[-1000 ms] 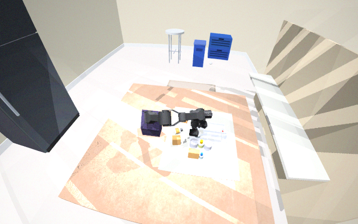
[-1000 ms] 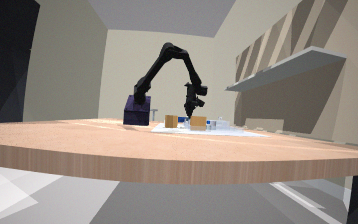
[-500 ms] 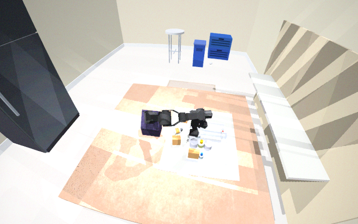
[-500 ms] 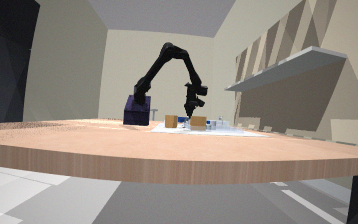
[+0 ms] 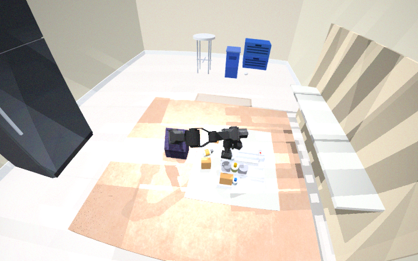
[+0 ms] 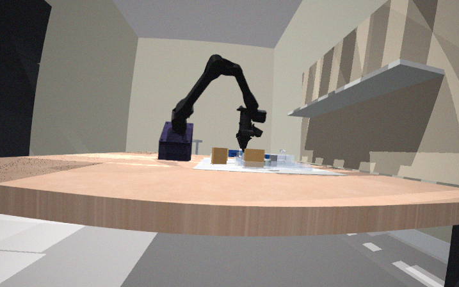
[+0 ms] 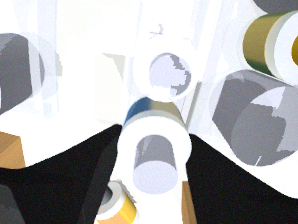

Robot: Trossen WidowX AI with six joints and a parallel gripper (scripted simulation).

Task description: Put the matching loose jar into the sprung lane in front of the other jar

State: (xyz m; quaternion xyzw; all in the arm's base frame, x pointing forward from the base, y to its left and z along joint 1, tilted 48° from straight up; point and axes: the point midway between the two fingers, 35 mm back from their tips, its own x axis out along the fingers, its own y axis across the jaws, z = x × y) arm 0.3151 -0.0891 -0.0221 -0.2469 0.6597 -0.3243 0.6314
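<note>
Now: gripper tip 15 cm short of the clear sprung lane, 4 cm above it and 1 cm to the right of it. From my gripper tip the other things lie so: wall shelf 51 cm ahead, 31 cm above, 3 cm to the right; red-topped thing 22 cm ahead, 2 cm to the left, 1 cm above.
</note>
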